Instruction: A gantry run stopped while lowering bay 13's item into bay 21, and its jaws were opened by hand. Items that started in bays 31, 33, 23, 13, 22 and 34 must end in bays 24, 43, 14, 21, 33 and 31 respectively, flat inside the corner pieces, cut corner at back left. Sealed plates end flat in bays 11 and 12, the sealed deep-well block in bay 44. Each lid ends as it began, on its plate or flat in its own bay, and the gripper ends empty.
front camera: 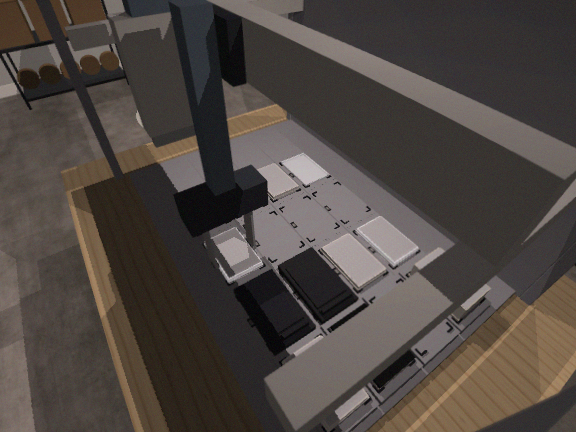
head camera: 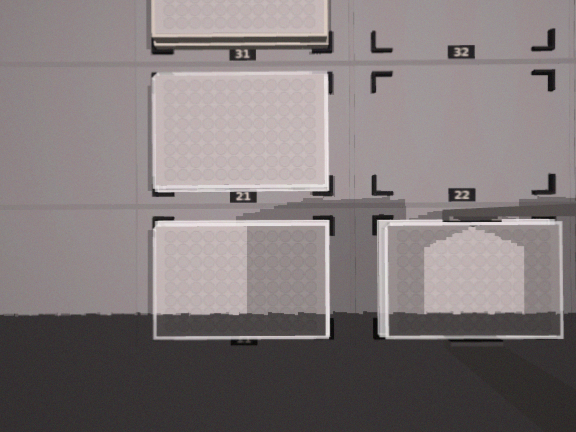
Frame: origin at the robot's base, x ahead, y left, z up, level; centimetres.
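Seen in the pictures: gripper, fingertip midpoint: (front camera: 232,253) (head camera: 468,278); robot's base, origin of the base link: (head camera: 158,335).
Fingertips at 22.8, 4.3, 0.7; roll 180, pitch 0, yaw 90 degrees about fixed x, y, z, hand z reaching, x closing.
Offsets run from my fingertips to a thing's top centre, as dx, dy, dz. "spot": to the spot under its first point.
My gripper (front camera: 236,254) (head camera: 474,281) is down at bay 12, its jaws along the front and back edges of a pale plate @(+0.0, +0.0, +0.7) (front camera: 237,248) (head camera: 474,270) with a clear rim. The jaws look shut on it; it sits low at its bay. Similar plates lie in bay 11 @(spot: -19.3, +0.8, +0.7) (head camera: 200,270) and bay 21 @(spot: -16.4, +10.5, +0.7) (head camera: 240,132); the gripper hides these in the front view. A cream plate @(-16.4, +21.4, +0.7) (front camera: 276,181) (head camera: 240,17) is in bay 31, a white one @(-16.4, +32.1, +0.1) (front camera: 305,168) in 41. Black blocks stand in bays 13 @(spot: +17.9, +1.1, +1.7) (front camera: 280,307) and 23 @(+16.8, +10.8, +2.4) (front camera: 317,282). A cream plate @(+16.4, +21.4, +0.7) (front camera: 354,261) is in 33, a pale one @(+16.4, +32.1, +0.7) (front camera: 389,241) in 43.
A thick grey beam (front camera: 357,350) crosses the front view and hides much of the nearest bays. Beyond it show parts of a white item @(spot: +38.5, +1.0, +2.2) (front camera: 352,405), a black item @(spot: +38.7, +10.4, +2.4) (front camera: 395,370) and a pale item @(spot: +38.7, +30.1, +4.9) (front camera: 471,303). Bays 22 and 32 show bare corner pieces.
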